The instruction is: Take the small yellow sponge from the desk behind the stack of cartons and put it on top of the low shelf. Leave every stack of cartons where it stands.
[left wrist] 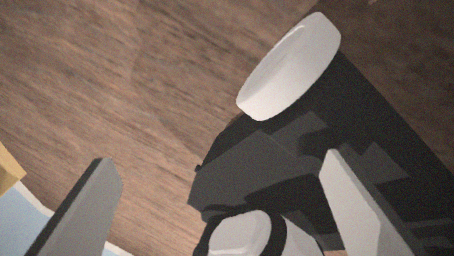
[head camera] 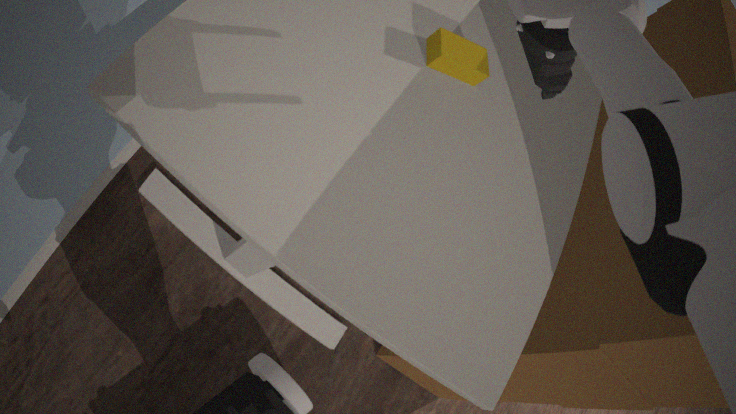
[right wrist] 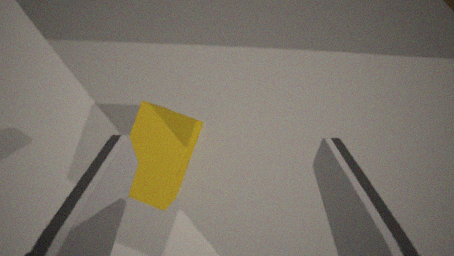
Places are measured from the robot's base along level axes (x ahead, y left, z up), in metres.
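Pixels of known places: left gripper, fingertip midpoint: [left wrist: 220,167]; right gripper, fingertip midpoint: [head camera: 537,66] [right wrist: 226,150].
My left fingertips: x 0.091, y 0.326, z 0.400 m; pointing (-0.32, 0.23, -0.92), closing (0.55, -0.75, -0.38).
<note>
Behind a point stands the place of what it marks.
The small yellow sponge [head camera: 455,56] {x 0.396, y -0.680, z 0.766 m} [right wrist: 160,160] {x 0.391, y -0.704, z 0.766 m} lies on the white desk [head camera: 411,180] {x 0.276, y -0.492, z 0.721 m} [right wrist: 260,100] {x 0.265, y -0.720, z 0.721 m}, near the top of the head camera view. My right gripper [right wrist: 226,150] {x 0.312, y -0.691, z 0.891 m} is open and above the desk. In the right wrist view its left finger overlaps the sponge's left edge, and the sponge shows towards the left side of the gap between the fingers. In the head camera view the right fingers are hidden behind the arm. My left gripper [left wrist: 220,167] {x 0.091, y 0.326, z 0.400 m} is open, with its fingers wide apart, over the robot's own dark base and the wooden floor. The low shelf cannot be made out.
Brown cartons [head camera: 581,303] {x -0.112, y -0.677, z 0.725 m} stand beside the desk at the right of the head camera view, partly behind my right arm [head camera: 705,169] {x 0.234, y -0.307, z 1.204 m}. A white desk foot bar [head camera: 298,303] lies on the dark wooden floor [head camera: 205,329] {x 0.221, y -0.214, z 0.001 m}. A light tan block [left wrist: 7,170] {x -2.701, y 1.333, z 0.081 m} shows at the left wrist view's left edge.
</note>
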